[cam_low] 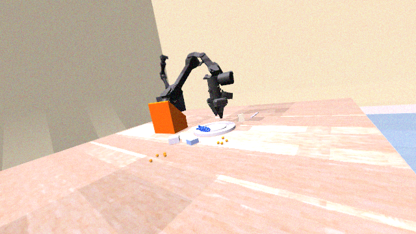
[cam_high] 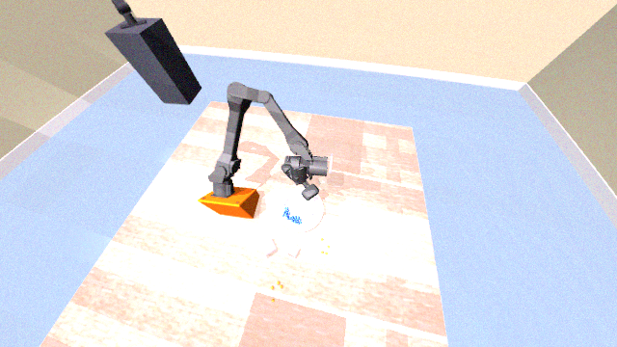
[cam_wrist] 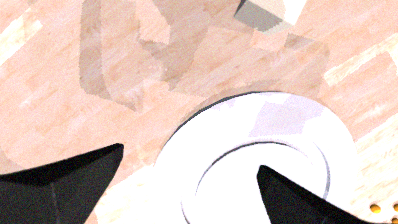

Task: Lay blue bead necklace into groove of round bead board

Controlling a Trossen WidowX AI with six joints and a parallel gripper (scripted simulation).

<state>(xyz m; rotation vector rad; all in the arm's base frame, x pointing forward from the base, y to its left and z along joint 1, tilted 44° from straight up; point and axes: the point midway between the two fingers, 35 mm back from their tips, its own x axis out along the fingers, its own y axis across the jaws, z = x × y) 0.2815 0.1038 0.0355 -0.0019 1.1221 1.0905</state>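
The round white bead board lies 8 cm to the right of my gripper tip, 3 cm below it and 1 cm ahead of it. From my gripper tip the other things lie so: white stick (17 cm to the left, 14 cm ahead, 4 cm below); then light blue cube (25 cm to the right, 3 cm below, 1 cm ahead); then beige cube (10 cm ahead, 5 cm to the left, 2 cm below).
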